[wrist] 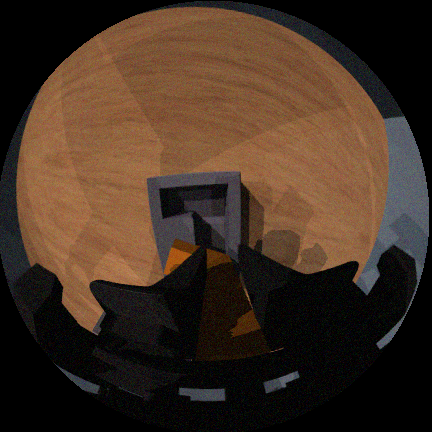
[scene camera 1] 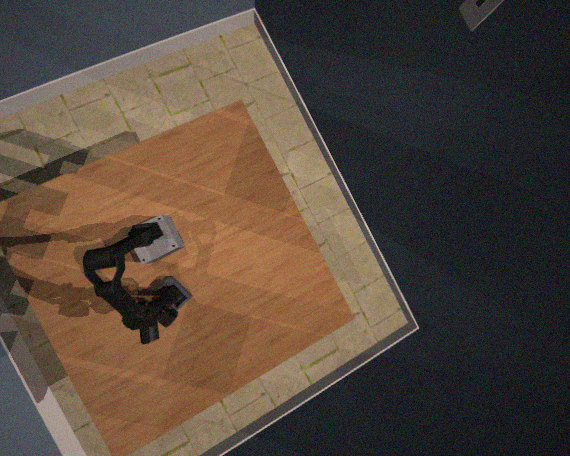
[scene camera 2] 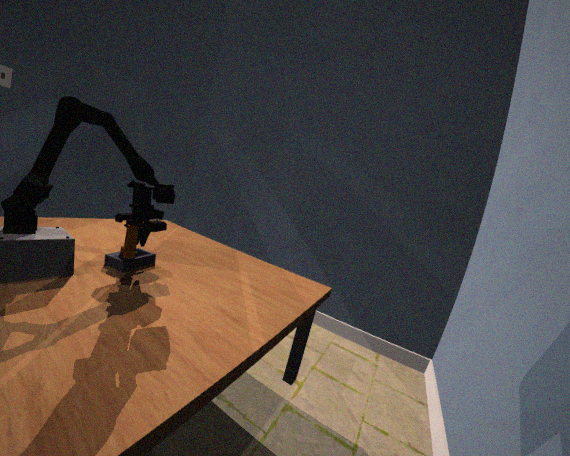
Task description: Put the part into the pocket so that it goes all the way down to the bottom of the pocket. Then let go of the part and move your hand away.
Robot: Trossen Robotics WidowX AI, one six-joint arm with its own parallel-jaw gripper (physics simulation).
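Seen in the pictures: gripper, fingertip midpoint: [wrist: 221,249] [scene camera 1: 167,301] [scene camera 2: 139,245]; arm's base, origin of the base link: [scene camera 1: 153,231] [scene camera 2: 19,231].
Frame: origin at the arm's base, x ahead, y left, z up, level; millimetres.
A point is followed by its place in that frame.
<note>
The orange L-shaped part [scene camera 2: 130,241] @[x 266, y -100, z -10 mm] [wrist: 220,305] @[x 290, y -80, z 7 mm] stands nearly upright, tilted slightly, at the dark grey pocket block [scene camera 1: 183,289] @[x 291, y -16, z -77 mm] [scene camera 2: 145,262] @[x 324, y -100, z -92 mm] [wrist: 234,215] @[x 327, y -91, z -69 mm]. Its lower end, with the short foot, is at the near side of the block in the wrist view. The far stretch of the pocket shows uncovered there. I cannot tell how deep the lower end sits, or whether it rests on the block's top. My gripper [scene camera 2: 137,239] @[x 306, y -80, z -33 mm] [wrist: 221,249] @[x 306, y -80, z -33 mm] is shut on the part's long leg above the block. In scene camera 1 the arm hides the part.
The grey arm base [scene camera 1: 167,240] @[x 60, y 38, z -3 mm] [scene camera 2: 37,257] @[x 32, y -99, z -44 mm] stands on the wooden table [scene camera 1: 270,280] @[x 441, y 370, z -105 mm] [scene camera 2: 215,295] @[x 409, y -394, z -105 mm] beside the block. The arm arches from the base over to the block. The table's edge and a dark leg [scene camera 2: 299,350] show in scene camera 2.
</note>
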